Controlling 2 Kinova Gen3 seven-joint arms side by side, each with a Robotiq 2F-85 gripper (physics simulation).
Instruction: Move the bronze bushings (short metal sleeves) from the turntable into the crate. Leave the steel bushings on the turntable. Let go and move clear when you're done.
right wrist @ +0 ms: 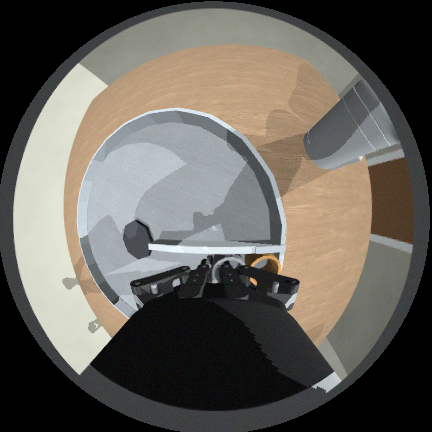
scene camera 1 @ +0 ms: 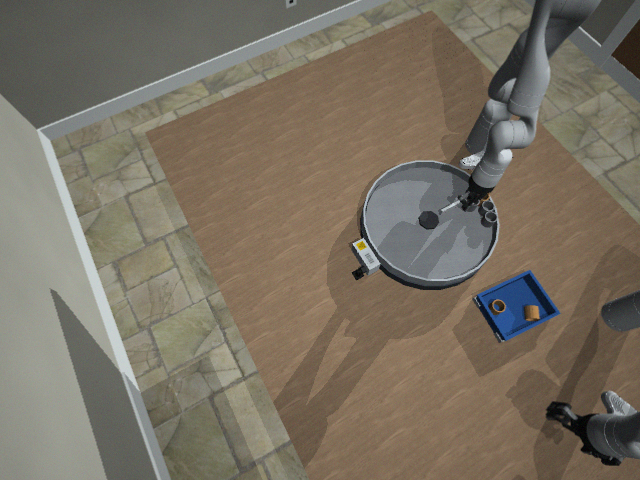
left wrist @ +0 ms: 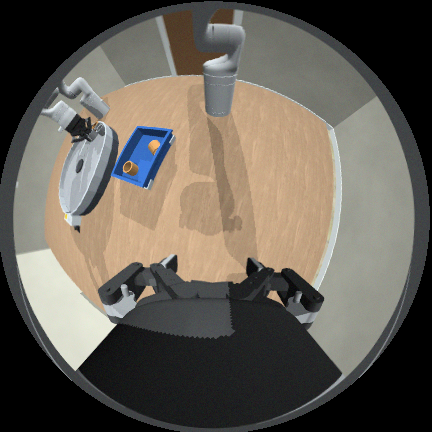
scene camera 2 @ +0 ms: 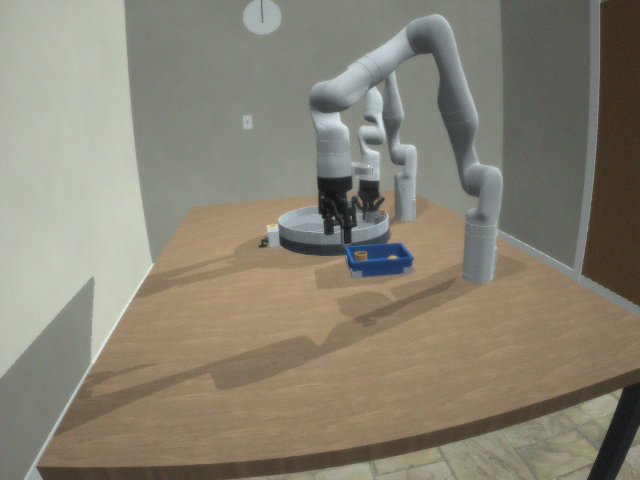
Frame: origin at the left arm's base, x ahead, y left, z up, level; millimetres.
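Seen in the pictures: left gripper, fingertip midpoint: (scene camera 1: 566, 431) (left wrist: 211, 264) (scene camera 2: 337, 239); right gripper, fingertip midpoint: (right wrist: 214, 261) (scene camera 1: 465, 208) (left wrist: 92, 138) (scene camera 2: 367, 221); left arm's base, origin of the base link: (scene camera 1: 617, 316) (left wrist: 217, 108) (scene camera 2: 477, 277); right arm's base, origin of the base link: (right wrist: 318, 149) (scene camera 1: 478, 145) (left wrist: 103, 112) (scene camera 2: 405, 218).
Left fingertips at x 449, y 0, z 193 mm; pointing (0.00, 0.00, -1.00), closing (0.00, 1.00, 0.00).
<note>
Offsets run from my left fingertips to a thing's middle. "spot": to the spot under its first point.
The turntable (scene camera 1: 398, 248) (scene camera 2: 305, 240) (right wrist: 165, 195) is a grey round tray. One bronze bushing @(428 mm back, 522 mm right, 121 mm down) (scene camera 1: 484, 197) (right wrist: 266, 257) stands on it by the rim. Beside it is a steel bushing @(388 mm back, 532 mm right, 119 mm down) (right wrist: 231, 258), partly hidden by my right gripper (scene camera 1: 467, 204) (scene camera 2: 370, 212) (right wrist: 214, 261). The right fingers are close together, apparently shut on this bushing's wall. Two more steel bushings, one @(409 mm back, 489 mm right, 121 mm down) (scene camera 1: 486, 211) and another @(384 mm back, 459 mm right, 121 mm down) (scene camera 1: 489, 222), stand nearby. In the blue crate @(240 mm back, 231 mm right, 168 mm down) (scene camera 1: 544, 291) (scene camera 2: 379, 267), one bronze bushing @(198 mm back, 265 mm right, 169 mm down) (scene camera 1: 494, 312) (left wrist: 133, 171) is upright and another @(259 mm back, 184 mm right, 169 mm down) (scene camera 1: 531, 313) (left wrist: 154, 146) lies on its side. My left gripper (scene camera 2: 338, 235) (left wrist: 211, 264) is open and empty, above the table.
A pale bar @(spot: 328 mm back, 570 mm right, 113 mm down) (scene camera 1: 450, 206) (right wrist: 200, 248) runs from near the black hub @(254 mm back, 589 mm right, 136 mm down) (scene camera 1: 428, 220) (right wrist: 137, 239) to the rim, close beside the right fingers. A small white box @(spot: 21 mm back, 639 mm right, 135 mm down) (scene camera 1: 366, 256) (scene camera 2: 272, 235) sits outside the turntable. The left arm's base stands right of the crate in scene camera 2.
</note>
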